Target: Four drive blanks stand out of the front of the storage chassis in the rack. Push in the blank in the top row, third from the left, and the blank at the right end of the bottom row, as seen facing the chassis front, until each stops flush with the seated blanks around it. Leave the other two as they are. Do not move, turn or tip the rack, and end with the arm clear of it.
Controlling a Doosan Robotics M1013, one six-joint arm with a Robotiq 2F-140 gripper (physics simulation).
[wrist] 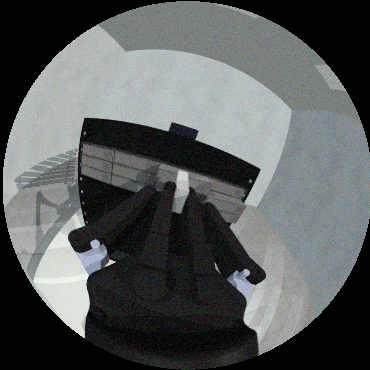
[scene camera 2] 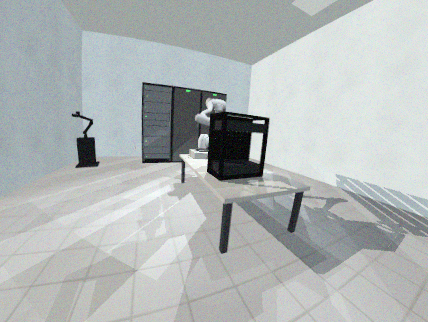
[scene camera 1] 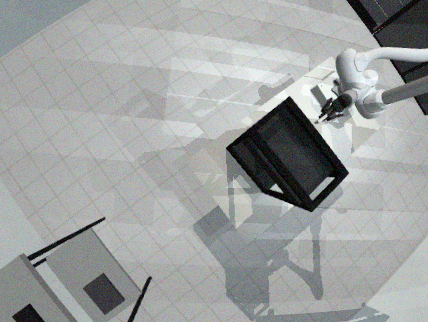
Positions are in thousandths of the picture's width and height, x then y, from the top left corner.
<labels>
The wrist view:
gripper: 485,485
black rack: 315,428
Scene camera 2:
black rack: 534,483
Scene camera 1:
black rack: 665,461
</labels>
